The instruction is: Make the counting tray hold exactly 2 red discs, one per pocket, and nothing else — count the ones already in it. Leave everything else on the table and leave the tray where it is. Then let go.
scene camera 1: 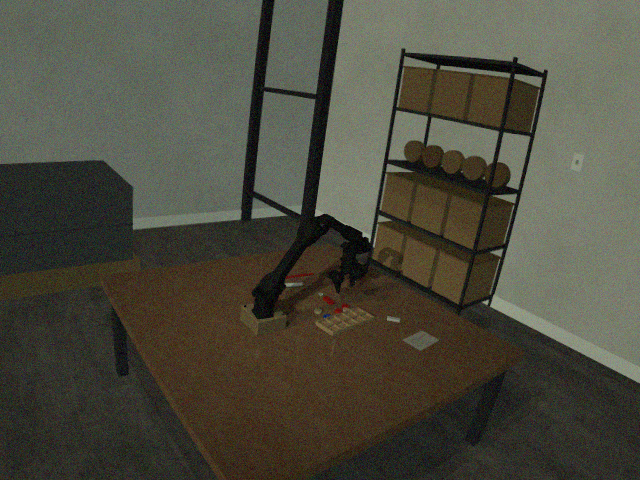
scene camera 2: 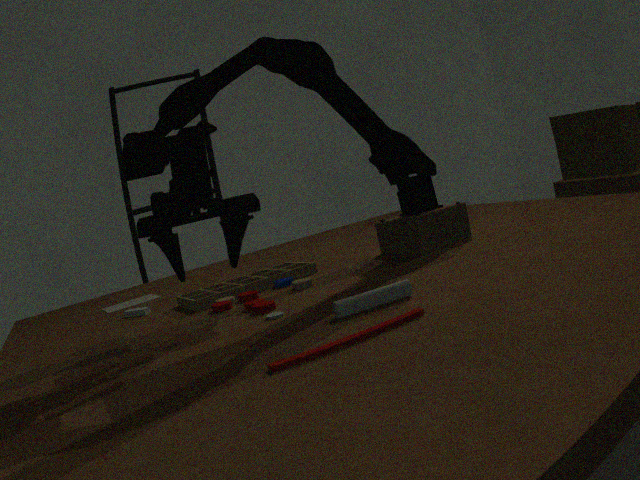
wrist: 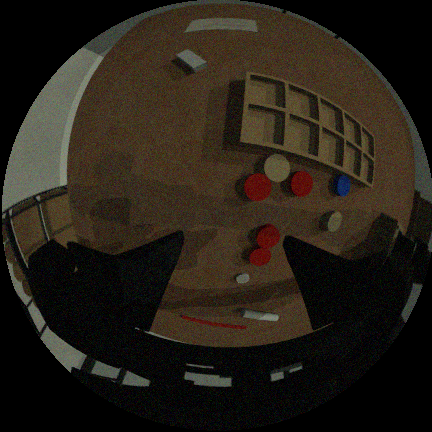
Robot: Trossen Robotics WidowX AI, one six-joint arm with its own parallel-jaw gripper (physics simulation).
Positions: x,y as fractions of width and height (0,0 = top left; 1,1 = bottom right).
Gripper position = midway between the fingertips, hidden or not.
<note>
The gripper (scene camera 2: 0.33,0.57) is open, holding nothing. Also in view: a counting tray (scene camera 1: 0.53,0.68).
The counting tray shows as well in the wrist view (wrist: 0.64,0.27). The gripper is seen too in the wrist view (wrist: 0.54,0.55).
</note>
